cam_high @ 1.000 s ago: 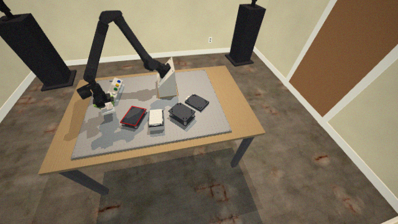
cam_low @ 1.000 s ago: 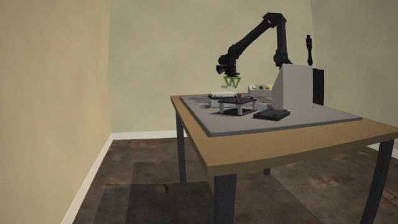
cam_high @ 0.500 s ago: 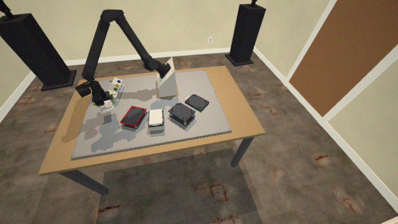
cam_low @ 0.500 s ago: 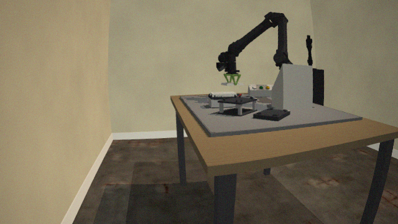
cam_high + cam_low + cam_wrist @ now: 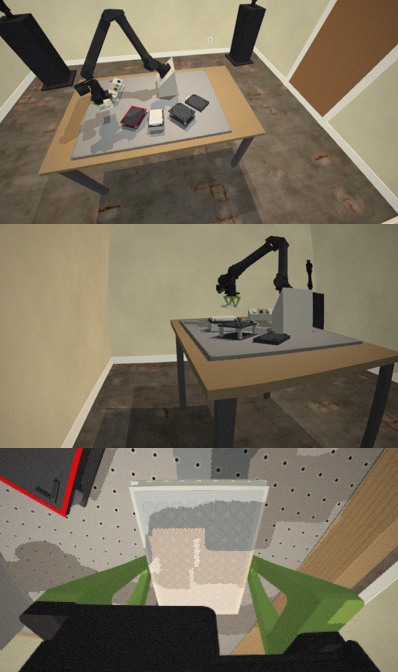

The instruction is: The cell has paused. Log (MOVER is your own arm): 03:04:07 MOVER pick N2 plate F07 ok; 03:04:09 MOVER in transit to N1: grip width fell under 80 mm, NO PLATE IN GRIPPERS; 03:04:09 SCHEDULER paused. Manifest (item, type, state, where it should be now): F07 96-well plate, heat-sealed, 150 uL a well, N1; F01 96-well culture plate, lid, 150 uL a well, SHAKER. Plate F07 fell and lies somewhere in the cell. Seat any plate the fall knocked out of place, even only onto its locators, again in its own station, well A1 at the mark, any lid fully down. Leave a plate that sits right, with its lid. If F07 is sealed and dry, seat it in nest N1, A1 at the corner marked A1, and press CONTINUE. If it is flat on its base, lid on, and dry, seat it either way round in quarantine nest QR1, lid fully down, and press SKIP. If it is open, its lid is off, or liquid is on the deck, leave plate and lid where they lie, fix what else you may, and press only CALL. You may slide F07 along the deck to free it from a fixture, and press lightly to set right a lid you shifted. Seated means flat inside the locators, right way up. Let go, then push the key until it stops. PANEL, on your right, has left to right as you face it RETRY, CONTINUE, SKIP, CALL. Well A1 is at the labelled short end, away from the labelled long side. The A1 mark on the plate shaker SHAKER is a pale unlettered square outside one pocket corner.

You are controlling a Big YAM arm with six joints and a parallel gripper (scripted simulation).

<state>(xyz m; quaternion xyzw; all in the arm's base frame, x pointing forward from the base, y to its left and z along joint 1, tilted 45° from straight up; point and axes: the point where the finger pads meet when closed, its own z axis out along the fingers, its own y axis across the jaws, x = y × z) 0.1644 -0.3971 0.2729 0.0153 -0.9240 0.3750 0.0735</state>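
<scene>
Now: the white plate right at my hand. Also, from my hand: red-framed nest (110 mm ahead, 160 mm to the left, 70 mm below); green continue key (200 mm behind, 50 mm to the left, 40 mm below); white retry key (150 mm behind, 40 mm to the left, 40 mm below).
</scene>
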